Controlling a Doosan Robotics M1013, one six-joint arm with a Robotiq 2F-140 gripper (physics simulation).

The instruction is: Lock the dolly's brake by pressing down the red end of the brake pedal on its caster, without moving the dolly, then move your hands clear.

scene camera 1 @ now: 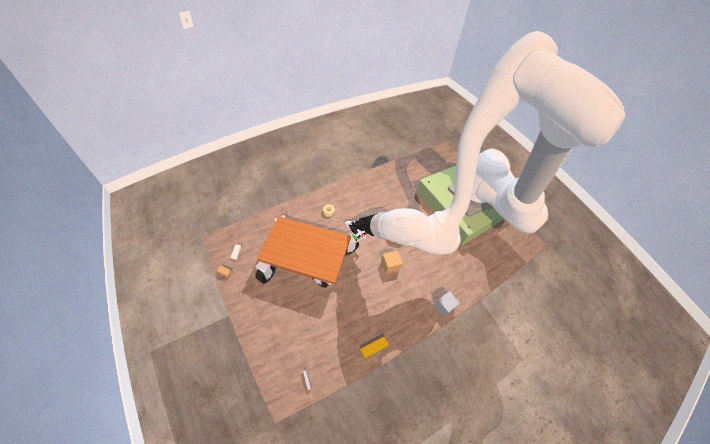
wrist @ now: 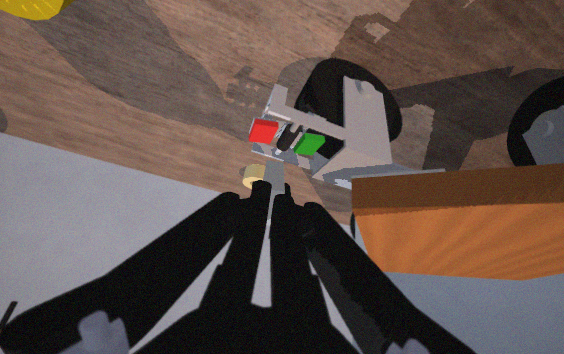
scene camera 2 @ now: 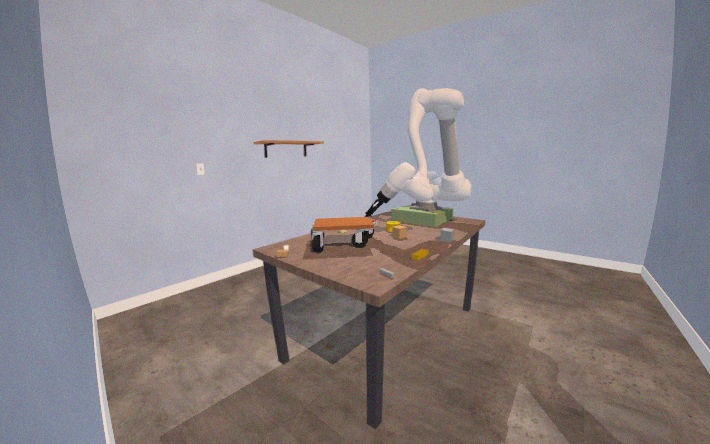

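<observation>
There is my gripper (wrist: 273, 174), which I can see, and I see an orange deck (scene camera 1: 312, 251) too.
</observation>
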